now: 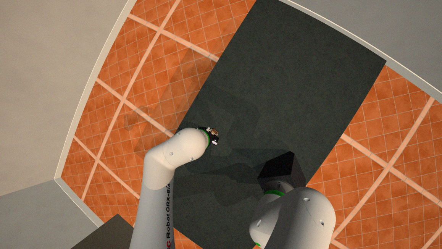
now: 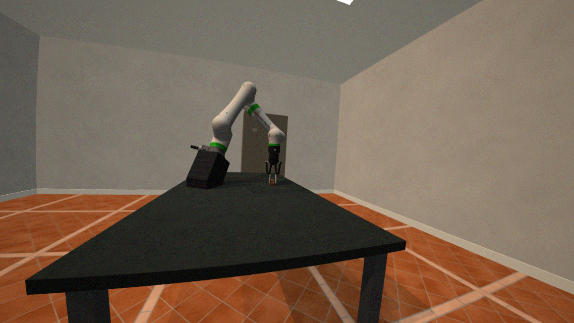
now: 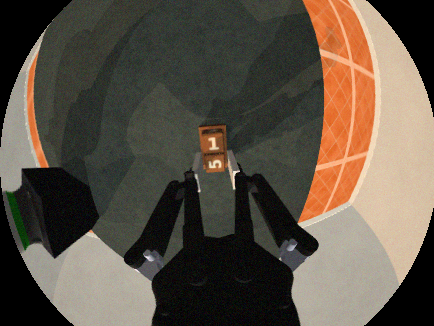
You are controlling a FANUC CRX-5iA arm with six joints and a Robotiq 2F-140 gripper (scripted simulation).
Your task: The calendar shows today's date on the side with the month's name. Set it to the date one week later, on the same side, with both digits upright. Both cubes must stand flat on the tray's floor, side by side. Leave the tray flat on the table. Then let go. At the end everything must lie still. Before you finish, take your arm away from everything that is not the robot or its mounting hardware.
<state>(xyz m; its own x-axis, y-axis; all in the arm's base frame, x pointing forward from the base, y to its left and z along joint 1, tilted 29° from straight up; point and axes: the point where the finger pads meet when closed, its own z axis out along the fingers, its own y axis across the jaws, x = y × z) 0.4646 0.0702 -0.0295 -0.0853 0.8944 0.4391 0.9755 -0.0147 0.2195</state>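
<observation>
Now: hand 30 mm above the brown cube. Round my hand: brown tray (40 mm below, 20 mm to the left).
</observation>
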